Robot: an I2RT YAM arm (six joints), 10 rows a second.
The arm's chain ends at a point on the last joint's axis. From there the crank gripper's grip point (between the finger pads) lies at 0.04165 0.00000 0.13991 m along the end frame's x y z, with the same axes.
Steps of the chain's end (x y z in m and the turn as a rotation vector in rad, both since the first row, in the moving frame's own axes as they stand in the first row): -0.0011, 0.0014, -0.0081, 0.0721, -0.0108, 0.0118; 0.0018, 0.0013, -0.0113, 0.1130, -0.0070, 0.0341; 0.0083, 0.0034, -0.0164, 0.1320, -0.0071, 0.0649; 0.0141, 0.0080, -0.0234, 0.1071, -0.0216, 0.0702; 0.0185, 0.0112, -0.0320, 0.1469, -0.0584, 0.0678; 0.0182, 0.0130, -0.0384, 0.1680, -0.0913, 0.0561; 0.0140, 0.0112, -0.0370, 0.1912, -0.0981, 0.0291; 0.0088, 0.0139, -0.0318, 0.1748, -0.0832, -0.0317; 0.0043, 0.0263, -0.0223, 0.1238, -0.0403, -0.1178
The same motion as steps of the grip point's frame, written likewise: -0.0026, -0.0082, -0.0080, 0.0721, -0.0108, 0.0118; 0.0011, -0.0131, -0.0118, 0.1130, -0.0070, 0.0341; 0.0078, -0.0124, -0.0171, 0.1320, -0.0071, 0.0649; 0.0115, -0.0042, -0.0232, 0.1071, -0.0216, 0.0702; 0.0109, -0.0069, -0.0311, 0.1469, -0.0584, 0.0678; 0.0059, -0.0087, -0.0370, 0.1680, -0.0913, 0.0561; 0.0006, -0.0147, -0.0360, 0.1912, -0.0981, 0.0291; -0.0033, -0.0118, -0.0311, 0.1748, -0.0832, -0.0317; -0.0026, 0.0044, -0.0221, 0.1238, -0.0403, -0.1178
